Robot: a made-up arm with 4 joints. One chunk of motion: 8 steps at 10 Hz.
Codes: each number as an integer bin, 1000 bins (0 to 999) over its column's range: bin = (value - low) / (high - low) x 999, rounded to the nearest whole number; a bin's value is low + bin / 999 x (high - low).
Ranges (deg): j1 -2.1..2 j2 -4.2..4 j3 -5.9..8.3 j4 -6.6..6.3
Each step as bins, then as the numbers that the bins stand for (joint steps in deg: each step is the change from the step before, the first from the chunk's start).
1 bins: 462 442 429 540
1 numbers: -0.204 -0.572 0.198 0.373
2 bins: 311 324 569 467
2 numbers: -0.824 -1.541 2.188 -0.570
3 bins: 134 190 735 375
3 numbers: -1.550 -2.640 4.547 -1.758
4 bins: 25 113 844 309
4 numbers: -1.997 -3.272 6.097 -2.610
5 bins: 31 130 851 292
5 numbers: -1.973 -3.133 6.196 -2.829
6 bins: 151 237 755 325
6 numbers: -1.480 -2.255 4.832 -2.403
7 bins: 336 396 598 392
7 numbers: -0.721 -0.950 2.600 -1.538
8 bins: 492 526 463 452
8 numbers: -0.081 0.118 0.681 -0.763
